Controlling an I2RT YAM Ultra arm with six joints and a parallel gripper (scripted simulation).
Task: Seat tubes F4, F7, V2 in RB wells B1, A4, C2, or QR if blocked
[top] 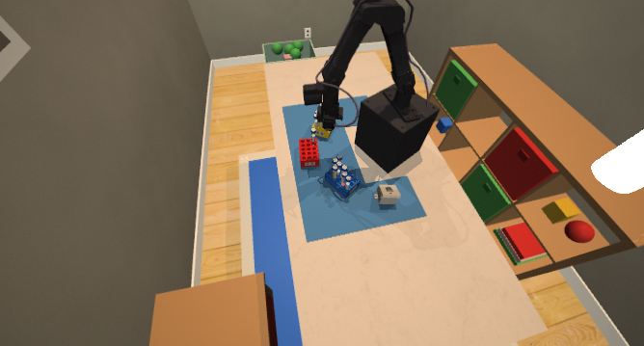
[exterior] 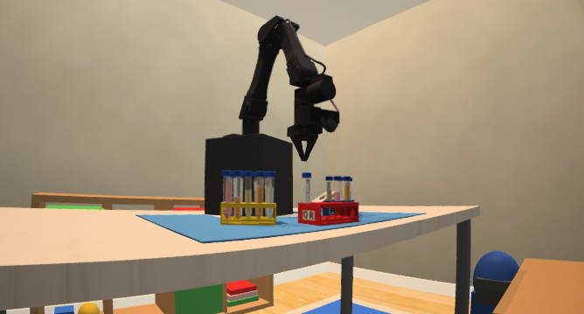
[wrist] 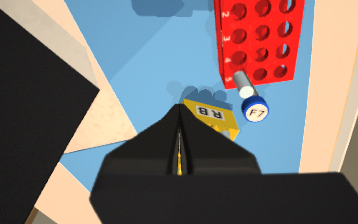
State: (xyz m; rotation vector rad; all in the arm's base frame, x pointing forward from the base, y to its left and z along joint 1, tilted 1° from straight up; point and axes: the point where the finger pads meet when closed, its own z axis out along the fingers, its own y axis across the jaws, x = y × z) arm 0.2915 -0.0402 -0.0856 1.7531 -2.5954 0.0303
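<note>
My gripper is now 16 cm past the done button box, 29 cm to the right of it and 12 cm above it. The rest, counted from my hand: red rack (9 cm ahead, 1 cm to the right, 14 cm below); then tube R8 (2 cm ahead, 14 cm to the right, 10 cm below); then tube (2 cm behind, 15 cm to the right, 10 cm below).
</note>
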